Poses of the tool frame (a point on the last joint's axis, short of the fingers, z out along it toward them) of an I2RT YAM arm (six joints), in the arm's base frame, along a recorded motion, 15 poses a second.
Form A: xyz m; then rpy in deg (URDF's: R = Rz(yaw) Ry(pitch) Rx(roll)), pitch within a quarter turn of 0, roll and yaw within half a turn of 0.
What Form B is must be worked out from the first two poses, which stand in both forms.
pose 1, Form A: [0.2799, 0.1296, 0.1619, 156.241, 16.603, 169.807]
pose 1, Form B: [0.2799, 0.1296, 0.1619, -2.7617, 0.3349, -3.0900]
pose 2, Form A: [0.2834, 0.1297, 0.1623, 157.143, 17.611, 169.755]
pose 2, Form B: [0.2834, 0.1297, 0.1623, -2.7795, 0.3506, -3.0902]
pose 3, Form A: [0.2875, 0.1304, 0.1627, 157.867, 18.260, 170.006]
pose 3, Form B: [0.2875, 0.1304, 0.1627, -2.7920, 0.3589, -3.0940]
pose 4, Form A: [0.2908, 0.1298, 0.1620, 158.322, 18.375, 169.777]
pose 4, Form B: [0.2908, 0.1298, 0.1620, -2.8020, 0.3617, -3.0878]
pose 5, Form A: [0.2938, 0.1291, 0.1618, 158.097, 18.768, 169.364]
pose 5, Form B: [0.2938, 0.1291, 0.1618, -2.8008, 0.3707, -3.0844]
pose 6, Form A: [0.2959, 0.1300, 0.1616, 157.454, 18.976, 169.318]
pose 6, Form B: [0.2959, 0.1300, 0.1616, -2.7893, 0.3749, -3.0893]
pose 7, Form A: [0.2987, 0.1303, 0.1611, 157.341, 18.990, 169.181]
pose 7, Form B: [0.2987, 0.1303, 0.1611, -2.7880, 0.3761, -3.0877]
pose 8, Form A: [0.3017, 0.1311, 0.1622, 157.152, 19.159, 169.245]
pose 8, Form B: [0.3017, 0.1311, 0.1622, -2.7842, 0.3786, -3.0912]
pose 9, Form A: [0.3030, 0.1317, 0.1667, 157.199, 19.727, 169.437]
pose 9, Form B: [0.3030, 0.1317, 0.1667, -2.7843, 0.3865, -3.0980]
